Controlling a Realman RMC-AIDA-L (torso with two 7-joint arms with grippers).
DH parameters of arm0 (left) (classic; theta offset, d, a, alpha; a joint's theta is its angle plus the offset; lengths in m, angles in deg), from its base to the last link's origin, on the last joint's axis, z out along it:
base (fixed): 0 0 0 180
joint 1: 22.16 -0.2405 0 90
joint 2: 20.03 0 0 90
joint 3: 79.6 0.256 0 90
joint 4: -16.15 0 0 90
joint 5: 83.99 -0.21 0 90
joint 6: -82.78 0 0 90
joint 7: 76.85 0.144 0 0
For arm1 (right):
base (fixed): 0 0 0 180
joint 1: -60.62 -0.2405 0 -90
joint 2: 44.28 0 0 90
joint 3: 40.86 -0.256 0 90
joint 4: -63.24 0 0 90
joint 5: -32.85 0.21 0 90
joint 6: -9.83 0 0 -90
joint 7: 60.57 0.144 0 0
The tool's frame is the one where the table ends.
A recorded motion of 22 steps. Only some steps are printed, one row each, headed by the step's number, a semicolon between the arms.
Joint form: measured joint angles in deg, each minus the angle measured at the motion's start. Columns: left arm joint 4, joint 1, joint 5, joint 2, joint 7, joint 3, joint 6; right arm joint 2, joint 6, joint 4, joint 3, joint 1, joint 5, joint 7.
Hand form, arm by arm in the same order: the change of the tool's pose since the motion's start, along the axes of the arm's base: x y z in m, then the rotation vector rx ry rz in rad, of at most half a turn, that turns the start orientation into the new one. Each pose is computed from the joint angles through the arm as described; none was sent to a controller.
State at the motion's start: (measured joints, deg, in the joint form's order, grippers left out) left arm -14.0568 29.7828 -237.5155 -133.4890 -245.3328 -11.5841 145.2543; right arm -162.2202 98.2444 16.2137 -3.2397 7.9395 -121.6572 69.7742
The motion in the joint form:
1: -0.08 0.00 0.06 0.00 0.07 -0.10 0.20; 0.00 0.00 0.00 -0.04 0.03 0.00 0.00
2: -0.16 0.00 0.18 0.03 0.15 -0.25 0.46; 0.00 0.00 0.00 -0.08 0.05 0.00 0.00
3: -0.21 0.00 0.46 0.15 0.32 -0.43 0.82; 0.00 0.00 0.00 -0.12 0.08 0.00 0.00
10: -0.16 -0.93 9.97 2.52 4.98 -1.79 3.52; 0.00 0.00 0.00 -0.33 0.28 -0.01 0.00
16: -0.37 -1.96 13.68 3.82 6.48 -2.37 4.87; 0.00 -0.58 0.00 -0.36 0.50 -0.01 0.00
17: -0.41 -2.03 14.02 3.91 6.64 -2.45 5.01; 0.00 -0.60 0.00 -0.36 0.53 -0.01 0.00
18: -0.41 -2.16 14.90 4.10 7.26 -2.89 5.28; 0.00 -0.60 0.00 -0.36 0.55 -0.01 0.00
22: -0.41 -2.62 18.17 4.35 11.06 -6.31 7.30; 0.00 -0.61 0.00 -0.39 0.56 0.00 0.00
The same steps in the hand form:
1: 0.0004 -0.0002 0.0001 -0.0017 -0.0022 0.0006; 0.0002 -0.0001 0.0001 0.0004 0.0005 -0.0009
2: 0.0008 -0.0003 0.0003 -0.0033 -0.0058 0.0021; 0.0004 -0.0001 0.0001 0.0007 0.0010 -0.0015
3: 0.0012 -0.0005 0.0011 -0.0055 -0.0112 0.0043; 0.0007 -0.0002 0.0002 0.0011 0.0015 -0.0024
10: 0.0071 0.0000 0.0111 -0.0102 -0.1500 0.0055; 0.0022 -0.0008 0.0005 0.0031 0.0039 -0.0076
16: 0.0051 -0.0011 0.0193 -0.0028 -0.2035 0.0150; 0.0041 -0.0002 0.0008 0.0132 0.0021 -0.0104
17: 0.0053 -0.0012 0.0199 -0.0025 -0.2091 0.0148; 0.0043 -0.0003 0.0008 0.0135 0.0021 -0.0109
18: 0.0060 -0.0010 0.0212 -0.0005 -0.2257 0.0124; 0.0045 -0.0003 0.0008 0.0135 0.0020 -0.0112
22: 0.0115 -0.0019 0.0247 -0.0037 -0.3126 -0.0083; 0.0045 -0.0003 0.0009 0.0140 0.0025 -0.0116

